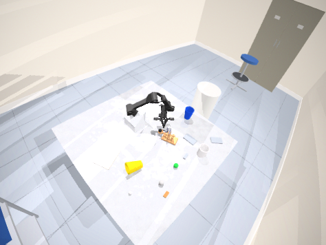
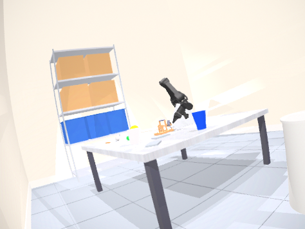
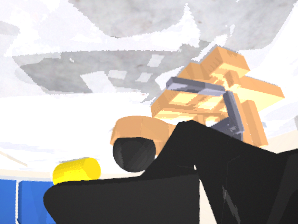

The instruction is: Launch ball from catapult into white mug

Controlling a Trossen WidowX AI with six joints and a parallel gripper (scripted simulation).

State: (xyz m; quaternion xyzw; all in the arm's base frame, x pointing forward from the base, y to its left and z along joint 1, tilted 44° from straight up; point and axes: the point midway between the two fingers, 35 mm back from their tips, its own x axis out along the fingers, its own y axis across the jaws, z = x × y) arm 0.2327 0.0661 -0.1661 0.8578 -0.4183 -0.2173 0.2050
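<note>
Right now the dark ball is 50 mm to the right of my gripper tip. From my gripper tip the other things lie so: blue cup 350 mm to the left, 30 mm below, 20 mm ahead; green ball 330 mm ahead, 170 mm to the right, 40 mm below; orange catapult 60 mm ahead, 10 mm to the right, 10 mm below.
</note>
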